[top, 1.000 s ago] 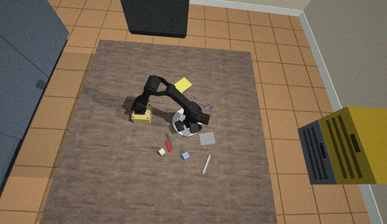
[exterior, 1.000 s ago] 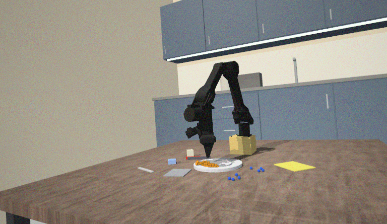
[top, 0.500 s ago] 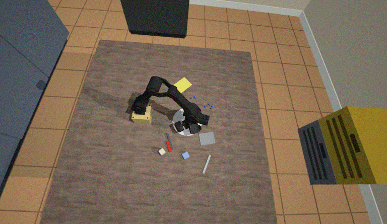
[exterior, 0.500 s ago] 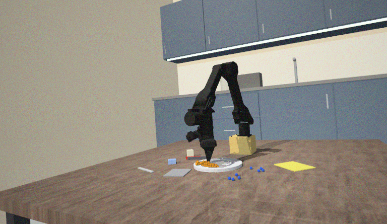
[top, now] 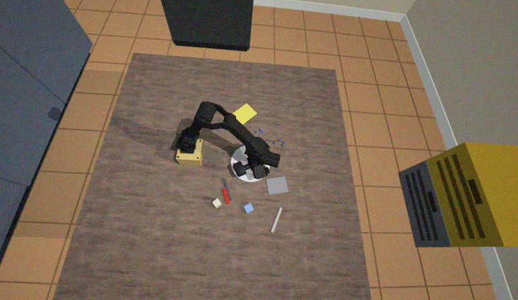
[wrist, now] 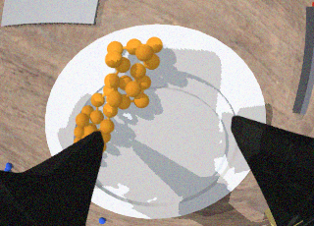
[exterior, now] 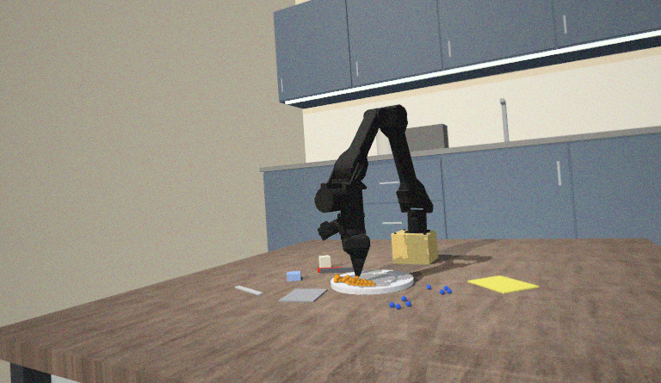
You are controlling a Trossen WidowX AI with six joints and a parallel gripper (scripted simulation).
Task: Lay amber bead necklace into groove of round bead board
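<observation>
Right now my gripper tip is 13 cm short of the grey square tile, 8 cm to the left of it and 3 cm above it. Round my gripper tip: cream cube: 16 cm behind, 17 cm to the right, 1 cm below; then red stick: 12 cm behind, 12 cm to the right, 2 cm below; then light blue cube: 1 cm behind, 19 cm to the right, 2 cm below.
</observation>
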